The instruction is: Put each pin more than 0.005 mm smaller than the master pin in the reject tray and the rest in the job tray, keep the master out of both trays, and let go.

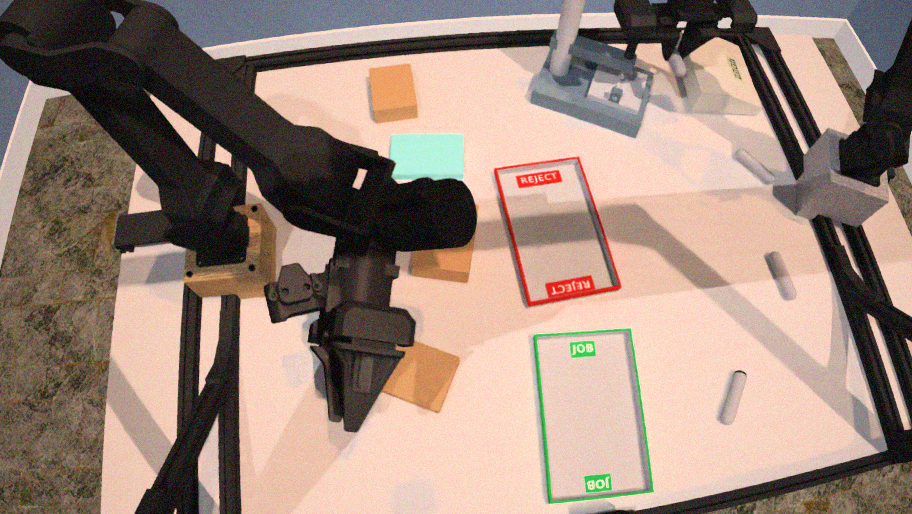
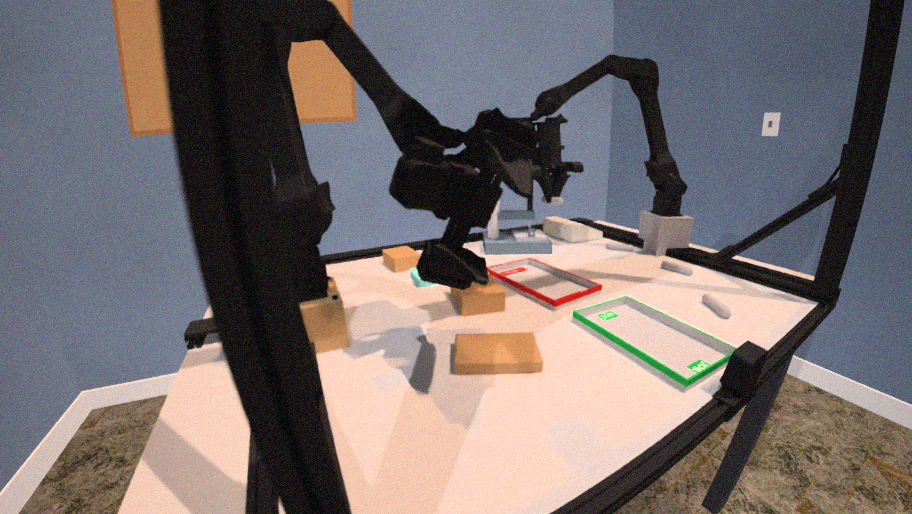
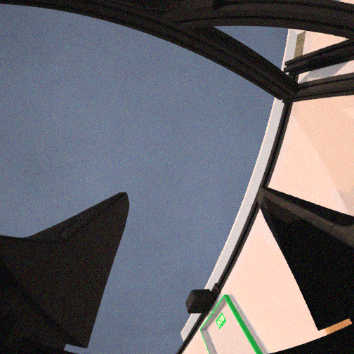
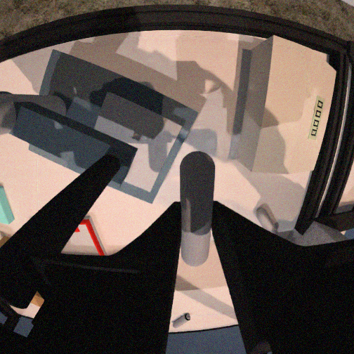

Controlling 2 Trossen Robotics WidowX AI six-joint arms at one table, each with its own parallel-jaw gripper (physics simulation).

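Seen in the pictures: left gripper, between the fingertips: (image 1: 342, 426) (image 2: 503, 241); right gripper, between the fingertips: (image 1: 672, 58) (image 2: 552, 202); left arm's base, origin of its link: (image 1: 222, 241) (image 2: 303, 293); right arm's base, origin of its link: (image 1: 858, 163) (image 2: 666, 214).
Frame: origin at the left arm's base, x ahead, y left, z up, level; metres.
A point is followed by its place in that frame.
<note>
My right gripper (image 1: 678, 53) {z 0.048, x 0.624, y 0.199 m} (image 2: 553, 195) {z 0.048, x 0.624, y 0.199 m} (image 4: 194, 207) is shut on a grey pin (image 1: 678, 65) {z 0.064, x 0.619, y 0.171 m} (image 4: 195, 247), held above the table between the blue-grey gauge stand (image 1: 584, 113) {z -0.055, x 0.510, y 0.187 m} (image 2: 517, 245) {z -0.049, x 0.506, y 0.189 m} and the cream readout box (image 1: 708, 89) {z -0.023, x 0.712, y 0.200 m} (image 2: 568, 229) {z -0.034, x 0.699, y 0.208 m} (image 4: 290, 110). My left gripper (image 1: 342, 422) {z 0.112, x 0.162, y -0.255 m} (image 2: 471, 280) (image 3: 194, 196) is open and empty above the table at left. Three pins lie on the table: one (image 1: 754, 166) {z -0.058, x 0.763, y 0.075 m} (image 4: 267, 217) near the right arm's base, one (image 1: 781, 275) {z -0.057, x 0.740, y -0.105 m} in front of it, and one (image 1: 732, 397) {z -0.056, x 0.613, y -0.258 m} with a dark-rimmed end. The reject tray (image 1: 512, 236) {z -0.055, x 0.367, y -0.007 m} (image 2: 577, 296) {z -0.060, x 0.428, y -0.098 m} and job tray (image 1: 542, 418) {z -0.061, x 0.368, y -0.244 m} (image 2: 629, 348) {z -0.060, x 0.366, y -0.257 m} hold no pins.
Orange blocks (image 1: 392, 92) {z -0.040, x 0.226, y 0.243 m} (image 1: 424, 376) {z -0.055, x 0.235, y -0.178 m} (image 2: 498, 354) {z -0.055, x 0.209, y -0.183 m} and a turquoise block (image 1: 426, 155) {z -0.056, x 0.267, y 0.133 m} stand left of the trays. A pale post (image 1: 563, 44) {z 0.025, x 0.478, y 0.255 m} rises from the gauge stand. The readout shows four digits resembling zeros. Black frame rails (image 1: 843, 274) {z -0.051, x 0.843, y -0.119 m} run along the right side.
</note>
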